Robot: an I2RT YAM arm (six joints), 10 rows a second.
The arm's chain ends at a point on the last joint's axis. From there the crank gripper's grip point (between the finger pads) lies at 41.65 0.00 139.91 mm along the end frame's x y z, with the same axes.
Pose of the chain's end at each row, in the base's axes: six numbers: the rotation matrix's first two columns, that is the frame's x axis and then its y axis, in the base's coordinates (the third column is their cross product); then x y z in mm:
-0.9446 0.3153 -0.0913 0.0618 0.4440 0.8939 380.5 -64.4 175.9
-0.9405 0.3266 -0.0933 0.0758 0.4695 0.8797 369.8 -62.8 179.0
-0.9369 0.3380 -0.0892 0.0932 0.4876 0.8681 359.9 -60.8 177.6
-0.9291 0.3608 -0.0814 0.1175 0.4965 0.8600 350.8 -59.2 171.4
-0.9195 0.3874 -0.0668 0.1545 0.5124 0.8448 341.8 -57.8 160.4
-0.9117 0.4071 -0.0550 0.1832 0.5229 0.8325 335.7 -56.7 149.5
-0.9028 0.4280 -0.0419 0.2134 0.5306 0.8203 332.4 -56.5 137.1
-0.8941 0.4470 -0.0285 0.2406 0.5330 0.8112 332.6 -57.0 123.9
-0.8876 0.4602 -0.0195 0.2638 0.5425 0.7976 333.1 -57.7 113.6
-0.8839 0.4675 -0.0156 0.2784 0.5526 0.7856 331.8 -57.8 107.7
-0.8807 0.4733 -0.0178 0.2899 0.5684 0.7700 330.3 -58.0 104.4
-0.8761 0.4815 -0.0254 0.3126 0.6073 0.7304 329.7 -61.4 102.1
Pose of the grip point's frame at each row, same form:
-0.9446 0.3153 -0.0913 0.0618 0.4440 0.8939 386.3 66.1 110.7
-0.9405 0.3266 -0.0933 0.0758 0.4695 0.8797 377.0 65.6 109.9
-0.9369 0.3380 -0.0892 0.0932 0.4876 0.8681 368.0 65.9 105.6
-0.9291 0.3608 -0.0814 0.1175 0.4965 0.8600 361.2 66.3 97.5
-0.9195 0.3874 -0.0668 0.1545 0.5124 0.8448 354.1 65.6 83.3
-0.9117 0.4071 -0.0550 0.1832 0.5229 0.8325 349.2 65.0 70.1
-0.9028 0.4280 -0.0419 0.2134 0.5306 0.8203 347.0 63.7 55.6
-0.8941 0.4470 -0.0285 0.2406 0.5330 0.8112 348.2 62.1 41.0
-0.8876 0.4602 -0.0195 0.2638 0.5425 0.7976 349.0 59.8 28.4
-0.8839 0.4675 -0.0156 0.2784 0.5526 0.7856 347.6 58.2 20.5
-0.8807 0.4733 -0.0178 0.2899 0.5684 0.7700 346.0 55.9 14.4
-0.8761 0.4815 -0.0254 0.3126 0.6073 0.7304 344.6 47.1 5.5

